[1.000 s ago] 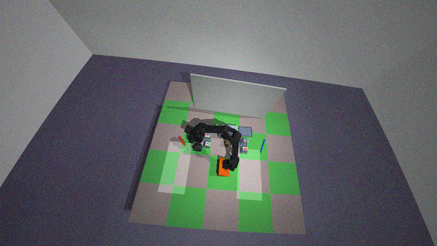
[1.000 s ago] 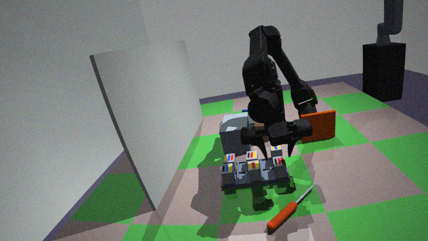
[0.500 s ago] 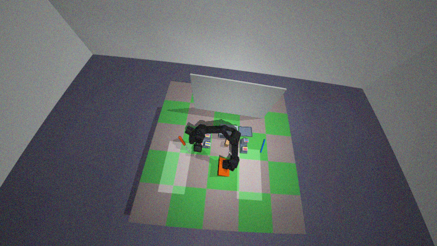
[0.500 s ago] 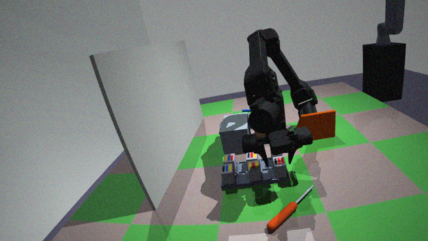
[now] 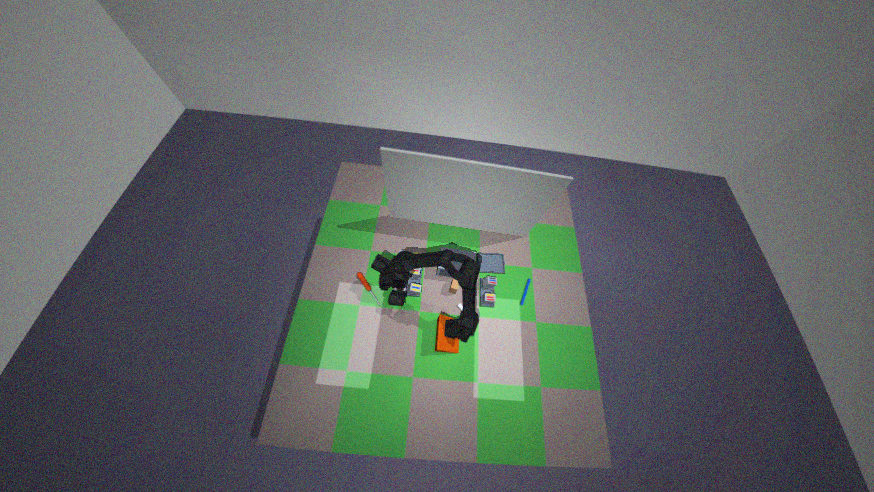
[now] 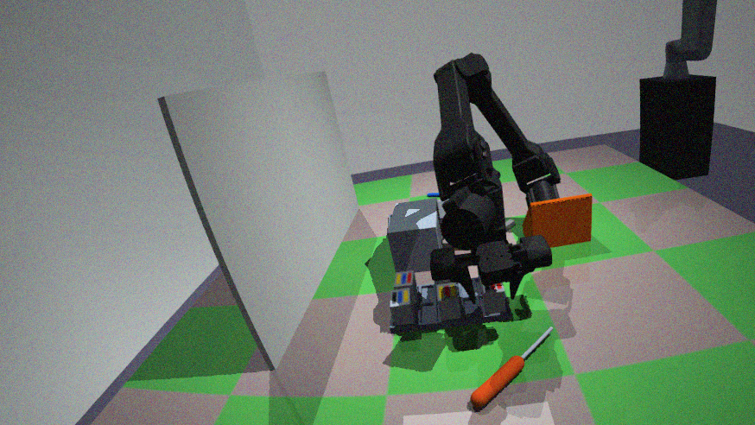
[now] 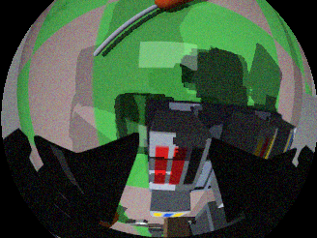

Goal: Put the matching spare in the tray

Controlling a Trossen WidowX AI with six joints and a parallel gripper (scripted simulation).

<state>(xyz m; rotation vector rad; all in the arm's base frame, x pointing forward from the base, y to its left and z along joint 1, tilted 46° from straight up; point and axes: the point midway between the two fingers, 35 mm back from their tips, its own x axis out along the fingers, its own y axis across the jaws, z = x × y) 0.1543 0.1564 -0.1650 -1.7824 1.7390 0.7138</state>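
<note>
Right now my gripper tip is 220 mm to the left of the grey mounted unit, 140 mm short of it and 30 mm below it. Also, from my gripper tip: spare (390 mm to the right, 20 mm above); small white piece (290 mm to the right, 60 mm behind, 20 mm below); tan piece (230 mm to the right, 40 mm ahead, 10 mm above).
</note>
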